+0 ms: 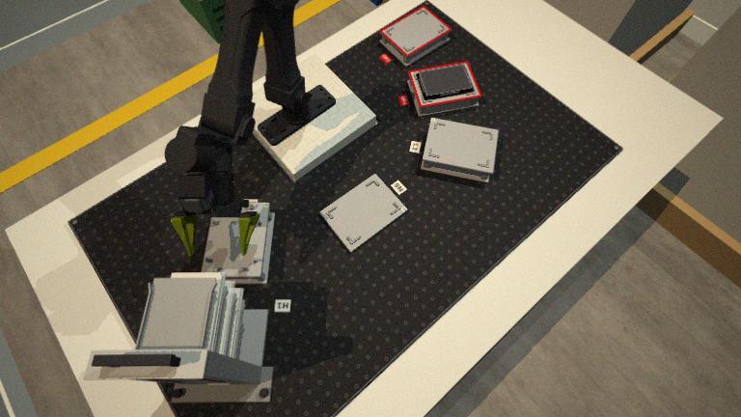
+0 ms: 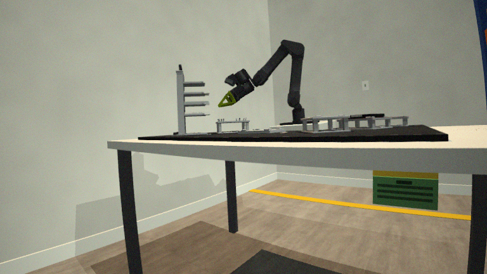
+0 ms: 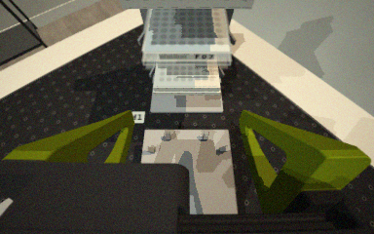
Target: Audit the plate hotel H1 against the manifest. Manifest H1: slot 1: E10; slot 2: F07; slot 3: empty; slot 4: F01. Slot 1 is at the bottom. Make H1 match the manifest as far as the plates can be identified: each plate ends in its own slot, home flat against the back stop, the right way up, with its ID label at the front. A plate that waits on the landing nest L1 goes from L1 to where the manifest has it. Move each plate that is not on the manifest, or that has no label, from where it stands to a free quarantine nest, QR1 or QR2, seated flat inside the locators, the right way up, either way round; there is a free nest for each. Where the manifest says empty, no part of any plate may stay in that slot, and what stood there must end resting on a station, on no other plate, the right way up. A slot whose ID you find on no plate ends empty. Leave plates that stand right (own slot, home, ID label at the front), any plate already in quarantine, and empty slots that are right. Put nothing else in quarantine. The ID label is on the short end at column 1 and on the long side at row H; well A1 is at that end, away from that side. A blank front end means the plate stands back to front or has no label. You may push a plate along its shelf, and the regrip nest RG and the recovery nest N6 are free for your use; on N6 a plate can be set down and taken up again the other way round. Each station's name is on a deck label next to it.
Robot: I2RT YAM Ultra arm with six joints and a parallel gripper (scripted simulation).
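My hand is 9 cm above the regrip nest, 4 cm to the right of it and 4 cm past it. Round my hand: H1 deck label: 15 cm below, 12 cm ahead, 3 cm to the left; then white well plate: 9 cm ahead, 8 cm to the right, 4 cm below; then plate hotel H1: 15 cm ahead, 13 cm to the right, 1 cm above.
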